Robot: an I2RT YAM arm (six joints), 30 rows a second.
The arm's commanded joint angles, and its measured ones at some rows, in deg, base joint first. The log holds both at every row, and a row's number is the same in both.
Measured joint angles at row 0: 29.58 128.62 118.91 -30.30 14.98 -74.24
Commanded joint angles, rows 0 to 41: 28.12 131.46 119.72 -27.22 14.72 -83.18; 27.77 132.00 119.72 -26.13 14.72 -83.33; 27.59 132.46 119.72 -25.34 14.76 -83.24; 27.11 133.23 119.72 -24.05 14.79 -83.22; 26.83 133.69 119.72 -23.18 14.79 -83.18; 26.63 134.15 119.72 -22.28 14.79 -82.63; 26.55 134.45 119.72 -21.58 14.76 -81.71; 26.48 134.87 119.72 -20.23 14.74 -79.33; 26.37 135.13 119.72 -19.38 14.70 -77.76; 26.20 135.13 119.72 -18.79 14.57 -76.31; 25.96 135.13 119.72 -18.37 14.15 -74.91; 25.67 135.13 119.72 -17.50 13.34 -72.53; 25.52 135.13 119.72 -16.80 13.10 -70.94; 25.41 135.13 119.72 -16.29 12.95 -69.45; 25.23 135.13 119.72 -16.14 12.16 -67.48; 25.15 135.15 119.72 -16.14 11.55 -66.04; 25.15 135.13 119.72 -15.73 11.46 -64.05; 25.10 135.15 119.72 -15.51 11.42 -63.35; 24.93 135.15 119.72 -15.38 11.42 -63.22; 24.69 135.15 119.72 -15.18 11.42 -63.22; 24.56 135.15 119.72 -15.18 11.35 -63.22; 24.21 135.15 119.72 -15.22 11.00 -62.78; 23.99 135.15 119.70 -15.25 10.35 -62.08; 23.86 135.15 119.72 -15.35 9.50 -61.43; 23.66 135.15 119.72 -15.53 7.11 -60.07; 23.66 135.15 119.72 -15.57 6.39 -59.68; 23.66 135.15 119.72 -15.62 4.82 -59.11; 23.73 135.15 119.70 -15.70 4.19 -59.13; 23.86 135.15 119.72 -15.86 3.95 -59.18; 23.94 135.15 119.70 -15.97 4.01 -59.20; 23.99 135.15 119.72 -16.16 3.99 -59.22; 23.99 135.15 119.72 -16.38 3.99 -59.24; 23.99 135.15 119.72 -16.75 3.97 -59.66; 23.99 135.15 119.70 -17.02 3.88 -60.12; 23.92 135.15 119.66 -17.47 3.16 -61.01; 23.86 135.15 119.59 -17.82 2.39 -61.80; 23.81 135.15 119.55 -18.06 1.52 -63.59; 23.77 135.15 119.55 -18.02 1.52 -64.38; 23.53 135.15 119.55 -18.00 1.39 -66.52; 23.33 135.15 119.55 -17.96 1.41 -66.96; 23.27 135.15 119.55 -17.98 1.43 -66.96; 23.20 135.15 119.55 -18.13 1.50 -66.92
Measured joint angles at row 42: 23.68 135.44 118.91 -18.46 2.52 -64.69
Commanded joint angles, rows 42 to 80: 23.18 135.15 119.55 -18.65 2.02 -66.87; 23.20 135.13 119.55 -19.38 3.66 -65.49; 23.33 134.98 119.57 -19.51 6.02 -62.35; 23.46 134.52 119.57 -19.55 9.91 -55.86; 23.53 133.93 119.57 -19.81 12.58 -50.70; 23.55 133.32 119.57 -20.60 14.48 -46.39; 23.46 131.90 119.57 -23.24 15.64 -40.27; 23.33 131.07 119.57 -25.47 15.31 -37.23; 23.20 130.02 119.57 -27.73 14.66 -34.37; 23.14 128.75 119.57 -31.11 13.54 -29.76; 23.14 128.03 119.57 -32.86 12.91 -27.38; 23.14 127.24 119.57 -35.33 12.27 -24.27; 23.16 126.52 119.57 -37.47 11.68 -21.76; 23.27 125.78 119.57 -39.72 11.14 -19.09; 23.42 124.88 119.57 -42.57 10.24 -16.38; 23.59 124.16 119.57 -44.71 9.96 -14.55; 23.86 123.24 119.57 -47.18 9.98 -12.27; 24.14 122.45 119.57 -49.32 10.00 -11.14; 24.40 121.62 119.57 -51.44 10.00 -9.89; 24.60 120.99 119.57 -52.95 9.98 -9.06; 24.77 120.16 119.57 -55.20 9.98 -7.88; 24.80 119.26 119.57 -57.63 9.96 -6.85; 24.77 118.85 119.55 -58.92 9.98 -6.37; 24.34 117.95 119.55 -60.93 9.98 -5.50; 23.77 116.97 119.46 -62.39 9.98 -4.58; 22.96 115.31 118.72 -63.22 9.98 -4.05; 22.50 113.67 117.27 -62.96 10.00 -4.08; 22.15 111.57 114.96 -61.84 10.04 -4.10; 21.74 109.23 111.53 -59.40 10.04 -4.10; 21.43 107.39 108.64 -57.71 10.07 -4.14; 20.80 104.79 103.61 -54.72 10.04 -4.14; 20.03 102.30 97.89 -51.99 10.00 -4.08; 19.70 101.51 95.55 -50.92 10.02 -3.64; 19.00 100.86 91.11 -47.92 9.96 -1.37; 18.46 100.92 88.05 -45.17 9.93 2.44; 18.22 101.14 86.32 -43.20 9.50 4.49; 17.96 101.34 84.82 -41.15 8.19 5.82; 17.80 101.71 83.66 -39.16 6.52 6.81; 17.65 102.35 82.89 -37.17 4.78 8.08
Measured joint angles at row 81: 18.65 100.97 86.11 -40.77 9.10 0.84
